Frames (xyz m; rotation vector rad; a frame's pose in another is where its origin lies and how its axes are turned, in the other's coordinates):
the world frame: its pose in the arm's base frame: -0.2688 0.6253 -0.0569 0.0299 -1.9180 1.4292
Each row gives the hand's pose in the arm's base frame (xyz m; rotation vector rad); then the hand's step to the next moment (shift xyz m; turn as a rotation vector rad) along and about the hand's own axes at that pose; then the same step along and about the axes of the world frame.
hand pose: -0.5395 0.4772 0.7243 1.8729 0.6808 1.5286
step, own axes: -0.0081 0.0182 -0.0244 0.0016 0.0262 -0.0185
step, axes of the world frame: 0.0193 -0.0042 0.0246 0.0203 -0.0167 0.0185
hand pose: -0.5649 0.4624 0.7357 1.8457 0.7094 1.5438
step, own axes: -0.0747 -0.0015 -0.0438 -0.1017 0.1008 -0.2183
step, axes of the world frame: -0.0029 0.0415 0.0760 0.1444 0.0245 0.2161
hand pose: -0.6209 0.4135 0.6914 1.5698 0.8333 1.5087
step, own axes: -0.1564 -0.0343 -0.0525 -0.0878 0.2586 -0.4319
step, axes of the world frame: -0.0587 0.0691 0.1420 0.3691 -0.0137 0.3531
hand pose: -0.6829 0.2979 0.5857 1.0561 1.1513 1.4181
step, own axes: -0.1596 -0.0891 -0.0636 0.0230 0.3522 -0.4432
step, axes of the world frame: -0.1021 0.0362 0.1604 0.4922 -0.0350 0.2784
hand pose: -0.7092 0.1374 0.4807 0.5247 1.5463 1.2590
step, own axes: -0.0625 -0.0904 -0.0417 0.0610 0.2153 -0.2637
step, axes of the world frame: -0.0790 0.0040 0.0870 0.3143 0.0155 0.1435
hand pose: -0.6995 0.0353 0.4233 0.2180 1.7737 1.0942
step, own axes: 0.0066 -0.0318 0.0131 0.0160 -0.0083 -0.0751
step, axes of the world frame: -0.0321 0.0141 -0.0003 0.0280 0.0215 0.0687
